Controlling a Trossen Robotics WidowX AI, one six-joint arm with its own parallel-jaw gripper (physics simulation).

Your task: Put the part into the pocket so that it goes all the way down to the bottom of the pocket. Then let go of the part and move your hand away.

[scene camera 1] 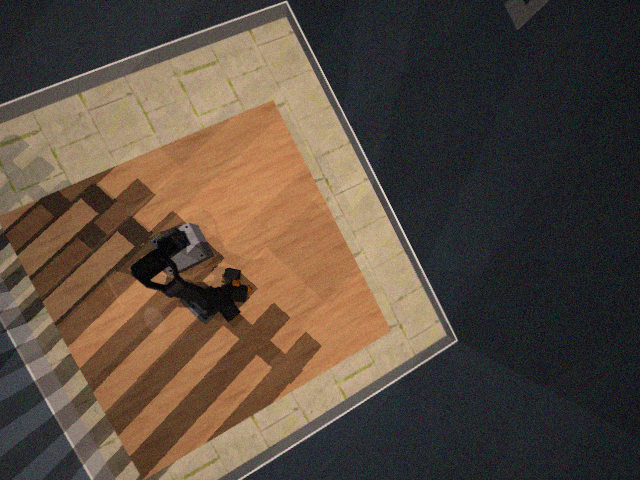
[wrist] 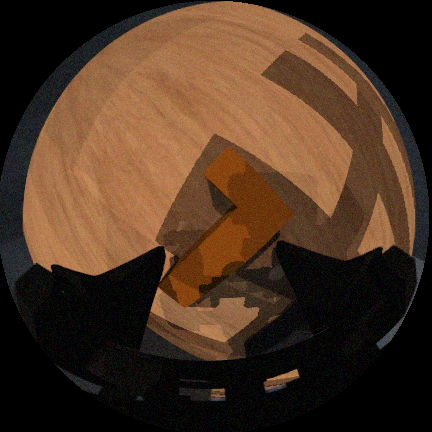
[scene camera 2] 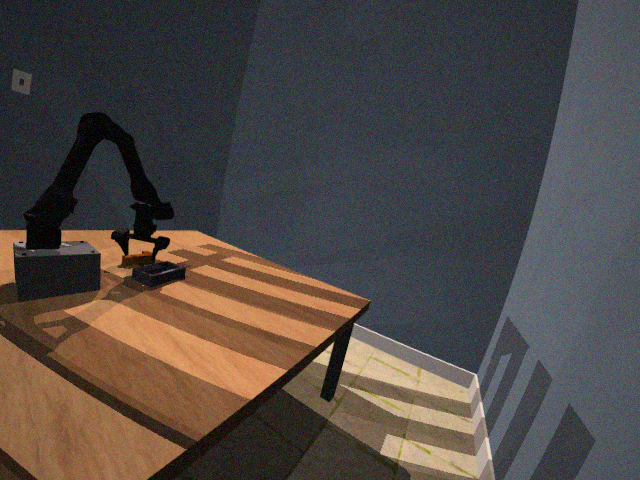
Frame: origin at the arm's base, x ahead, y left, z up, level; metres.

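Seen in the pictures: gripper, fingertip midpoint: [scene camera 1: 236, 286] [wrist: 221, 249] [scene camera 2: 139, 258]; arm's base, origin of the base link: [scene camera 1: 179, 240] [scene camera 2: 42, 246].
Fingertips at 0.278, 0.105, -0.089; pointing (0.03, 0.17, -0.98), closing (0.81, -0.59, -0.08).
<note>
Pixels of each thing's top centre, then the offset from my fingertips to it, as dx, dy, dz. Level surfaces: height alone.
- orange L-shaped part, middle of its top: [wrist: 201, 242] [scene camera 2: 137, 254] [scene camera 1: 239, 284] -0.004, +0.016, +0.014
- dark blue-grey block with the pocket, middle of its top: [wrist: 306, 339] [scene camera 2: 160, 267] [scene camera 1: 201, 306] +0.011, -0.169, +0.021
- wooden table, its level: dz -0.016
The orange L-shaped part [scene camera 1: 236, 283] [scene camera 2: 136, 258] [wrist: 255, 212] lies flat on the table, its long leg slanting between my fingers in the wrist view. My gripper [scene camera 2: 139, 256] [wrist: 221, 249] is open, with its fingertips low on either side of the part; it holds nothing. In scene camera 1 the arm and hand cover much of the part. The dark blue-grey block with the pocket [scene camera 1: 204, 314] [scene camera 2: 145, 279] sits beside the part, nearer the viewer in scene camera 2. The arm partly covers it in scene camera 1. The pocket's floor is too dark to make out.
The arm's grey base box [scene camera 1: 199, 253] [scene camera 2: 56, 271] stands on the wooden table [scene camera 1: 289, 206] [scene camera 2: 232, 356] [wrist: 125, 125], close to the part and the block. Dark shadow bands cross the table top. A table edge shows at the right in scene camera 2.
</note>
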